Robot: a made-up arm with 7 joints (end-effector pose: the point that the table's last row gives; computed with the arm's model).
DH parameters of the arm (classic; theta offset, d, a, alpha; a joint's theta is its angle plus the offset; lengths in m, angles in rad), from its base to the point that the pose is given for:
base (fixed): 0 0.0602 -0.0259 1.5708
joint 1: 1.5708 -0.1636 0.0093 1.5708
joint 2: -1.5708 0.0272 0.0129 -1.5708
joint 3: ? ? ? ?
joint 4: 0 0.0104 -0.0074 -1.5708
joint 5: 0 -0.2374 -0.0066 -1.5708
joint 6: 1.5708 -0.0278 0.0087 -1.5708
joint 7: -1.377 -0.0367 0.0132 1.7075
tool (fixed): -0.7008 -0.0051 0 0
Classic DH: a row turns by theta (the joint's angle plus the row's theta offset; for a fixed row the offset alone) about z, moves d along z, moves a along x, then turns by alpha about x.
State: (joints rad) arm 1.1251 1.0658 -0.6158 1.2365 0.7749 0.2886 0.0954
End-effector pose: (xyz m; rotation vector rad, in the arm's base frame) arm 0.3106 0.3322 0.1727 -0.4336 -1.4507 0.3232
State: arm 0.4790 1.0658 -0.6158 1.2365 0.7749 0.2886 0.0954
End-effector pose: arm 0.3105 0.3322 -0.0526 -0.2897 -0.8197 0.4171
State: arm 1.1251 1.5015 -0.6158 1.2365 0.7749 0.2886 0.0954
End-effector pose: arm 0.2241 0.4281 0.2140 0.0072 -1.5472 0.4944
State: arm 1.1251 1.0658 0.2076 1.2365 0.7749 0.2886 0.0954
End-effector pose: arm 0.1636 0.4353 0.2974 -0.7683 -2.1495 0.6112
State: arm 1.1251 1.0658 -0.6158 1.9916 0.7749 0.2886 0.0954
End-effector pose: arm 0.2068 0.1690 0.2009 -0.6817 -1.5368 -0.4715
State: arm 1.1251 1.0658 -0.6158 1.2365 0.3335 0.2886 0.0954
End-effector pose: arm 0.3156 0.3281 0.1621 0.0266 -1.5050 0.1751
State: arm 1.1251 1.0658 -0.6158 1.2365 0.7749 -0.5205 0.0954
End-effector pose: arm 0.2797 0.3276 0.1688 -0.6647 -2.0921 -0.1923
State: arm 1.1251 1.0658 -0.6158 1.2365 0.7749 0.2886 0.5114
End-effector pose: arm 0.3151 0.3286 0.1718 -0.6272 -1.1967 0.0122
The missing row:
joint 3: -1.5708 -0.2083 0.0167 1.5708
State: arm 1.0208 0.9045 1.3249 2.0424 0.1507 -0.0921 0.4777
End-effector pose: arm -0.0956 0.3607 0.2307 -0.6092 2.9391 -0.0705
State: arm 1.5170 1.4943 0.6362 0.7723 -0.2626 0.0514 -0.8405
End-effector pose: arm -0.1010 0.5418 0.2708 -0.8676 1.7913 -1.6327
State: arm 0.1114 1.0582 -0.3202 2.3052 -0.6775 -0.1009 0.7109
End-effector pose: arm 0.1897 0.1463 -0.0093 0.2613 -0.9729 -1.4637
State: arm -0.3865 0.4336 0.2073 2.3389 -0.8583 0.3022 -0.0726
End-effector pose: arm 0.1921 0.1925 -0.0379 0.5276 -1.6433 -0.1096
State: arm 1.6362 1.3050 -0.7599 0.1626 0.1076 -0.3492 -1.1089
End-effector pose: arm 0.1261 0.5621 0.1359 1.5182 -2.2403 1.3677
